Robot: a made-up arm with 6 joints.
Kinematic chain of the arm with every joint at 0, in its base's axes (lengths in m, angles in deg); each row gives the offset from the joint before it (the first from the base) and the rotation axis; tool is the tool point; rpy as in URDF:
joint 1: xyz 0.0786 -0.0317 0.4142 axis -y
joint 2: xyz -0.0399 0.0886 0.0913 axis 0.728 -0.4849 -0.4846
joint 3: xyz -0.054 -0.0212 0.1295 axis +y
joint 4: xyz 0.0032 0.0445 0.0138 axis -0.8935 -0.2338 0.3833
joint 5: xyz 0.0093 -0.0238 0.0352 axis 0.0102 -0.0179 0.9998
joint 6: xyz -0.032 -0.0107 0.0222 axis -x
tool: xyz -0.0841 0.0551 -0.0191 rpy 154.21 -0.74 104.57
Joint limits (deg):
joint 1: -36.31..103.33
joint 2: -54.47..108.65
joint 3: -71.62..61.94
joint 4: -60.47..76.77
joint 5: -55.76..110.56
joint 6: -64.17..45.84
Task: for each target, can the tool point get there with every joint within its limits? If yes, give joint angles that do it. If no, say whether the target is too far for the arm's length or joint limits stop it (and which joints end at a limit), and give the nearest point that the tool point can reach.
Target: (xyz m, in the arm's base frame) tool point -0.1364 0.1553 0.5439
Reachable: yes | joints 2.17 66.88 -52.51 14.45 -0.77 -29.82
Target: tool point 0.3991 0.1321 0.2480
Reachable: no: joint limits stop it (at a limit: joint 1, joint 2, joint 3, joint 6) | nearest point 0.1839 0.0917 0.2202 | short by 0.221 m
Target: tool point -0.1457 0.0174 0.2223
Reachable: yes | joints 85.14 8.92 -14.55 5.04 30.78 28.92
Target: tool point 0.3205 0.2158 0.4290
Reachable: no: joint limits stop it (at a limit: joint 1, joint 2, joint 3, joint 5, joint 6) | nearest point 0.2706 0.1982 0.4807 | short by 0.074 m
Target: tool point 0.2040 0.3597 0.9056
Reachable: no: too far | nearest point 0.1687 0.2538 0.7671 | short by 0.178 m
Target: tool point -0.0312 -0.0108 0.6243
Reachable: yes | joints -18.22 -0.91 -12.56 -46.73 76.44 20.41
